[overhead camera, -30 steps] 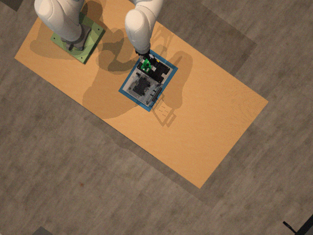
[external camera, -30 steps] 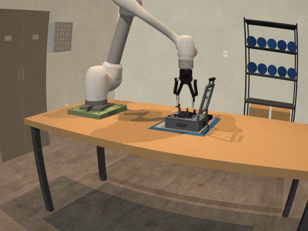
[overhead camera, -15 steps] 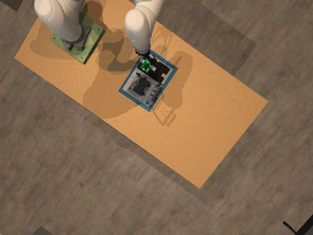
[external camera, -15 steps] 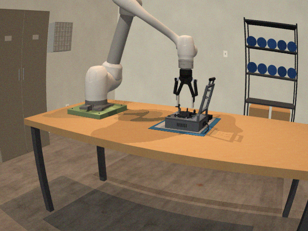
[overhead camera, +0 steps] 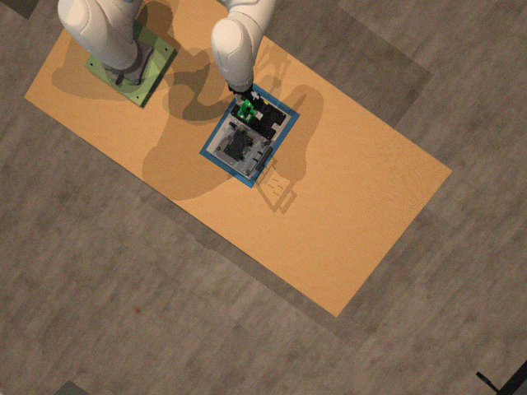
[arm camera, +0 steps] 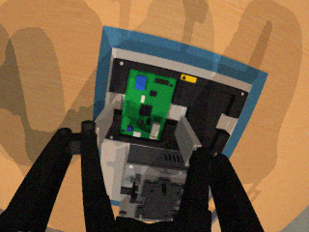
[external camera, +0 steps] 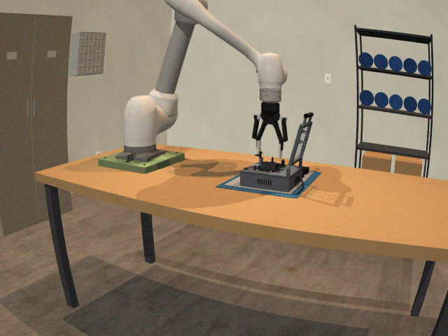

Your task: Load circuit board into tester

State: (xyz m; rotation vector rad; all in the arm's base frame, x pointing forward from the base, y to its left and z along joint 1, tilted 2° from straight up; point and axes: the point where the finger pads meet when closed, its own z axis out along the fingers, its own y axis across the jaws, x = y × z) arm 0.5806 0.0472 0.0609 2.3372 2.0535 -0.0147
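The green circuit board lies 7 cm below my hand. The rest, counted from my hand: lid (19 cm to the right, 16 cm ahead, 10 cm above); then latch hook (11 cm to the right, 2 cm behind); then grey tester (14 cm to the right, 7 cm ahead, 3 cm above).
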